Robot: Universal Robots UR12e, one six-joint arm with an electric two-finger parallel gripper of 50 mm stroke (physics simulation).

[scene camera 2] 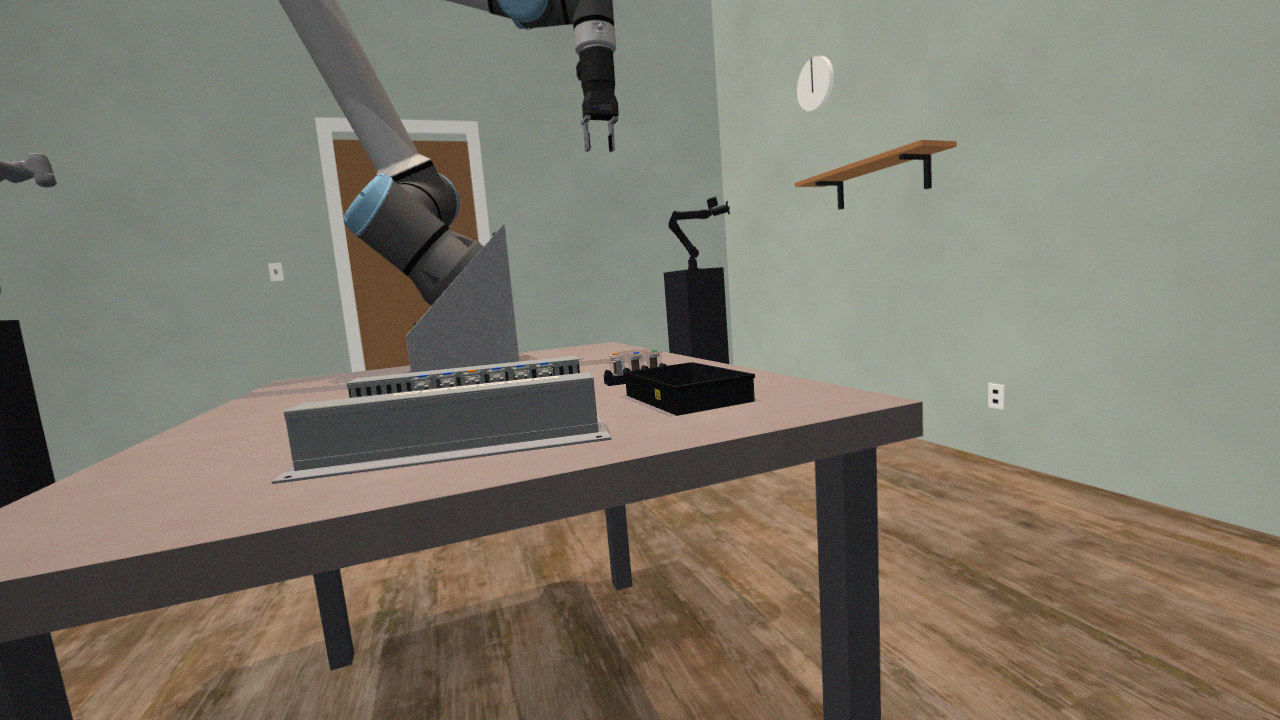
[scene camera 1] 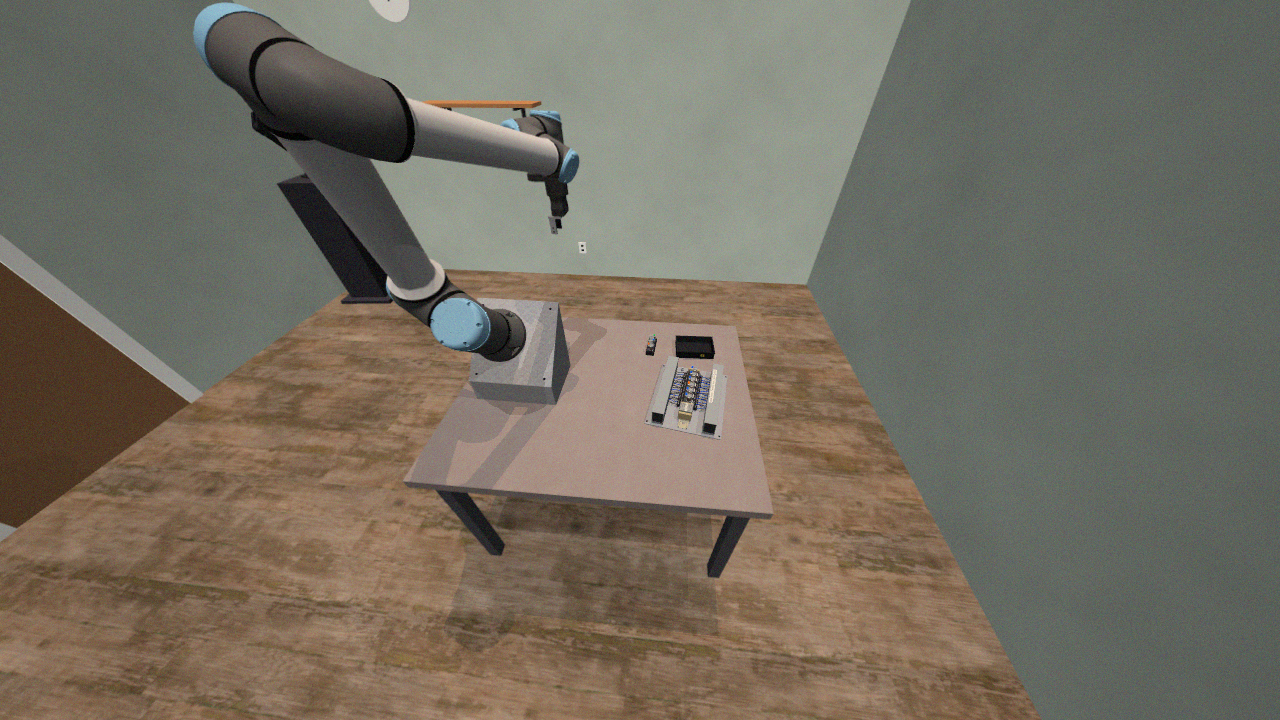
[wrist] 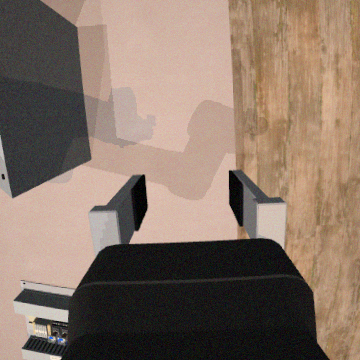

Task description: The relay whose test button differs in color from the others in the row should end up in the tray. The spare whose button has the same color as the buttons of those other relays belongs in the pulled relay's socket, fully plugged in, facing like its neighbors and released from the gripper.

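Where they show: gripper, between the fingertips: (scene camera 2: 600,150) (scene camera 1: 557,231) (wrist: 187,189); arm's base, origin of its link: (scene camera 1: 500,335).
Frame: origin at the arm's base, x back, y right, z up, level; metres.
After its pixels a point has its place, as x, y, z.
A row of relays stands on the panel (scene camera 1: 697,426) {-0.703, 0.248, -0.215} (scene camera 2: 445,451). In scene camera 2, one relay (scene camera 2: 471,377) {-0.705, 0.103, -0.154} has an orange button, while the other relays (scene camera 2: 521,371) {-0.721, 0.046, -0.153} show blue ones. Part of the row shows at the lower left of the wrist view. The spares (scene camera 1: 650,343) {-0.551, -0.177, -0.187} (scene camera 2: 636,361) {-0.569, -0.181, -0.184} stand upright in a black holder beside the tray (scene camera 2: 707,399) {-0.823, -0.149, -0.205} (scene camera 1: 684,355) {-0.695, -0.115, -0.203}; the leftmost spare in scene camera 2 looks orange, the other button colors are too small to tell surely. My gripper (scene camera 1: 554,227) {-0.191, -0.315, 0.256} (scene camera 2: 598,146) {-0.191, -0.315, 0.256} (wrist: 187,189) {-0.191, -0.315, 0.256} is open and empty, high above the table, away from relays and tray.
Tall grey wire ducts (scene camera 1: 665,390) (scene camera 2: 443,425) flank the relay row, with wiring beside the sockets. The grey robot pedestal (scene camera 1: 519,380) {-0.072, 0.120, -0.110} (scene camera 2: 474,313) {-0.203, 0.007, -0.088} (wrist: 42,100) {-0.080, -0.088, -0.028} stands on the table. The table edge (wrist: 234,100) {-0.134, -0.424, -0.218} runs close beneath the gripper in the wrist view.
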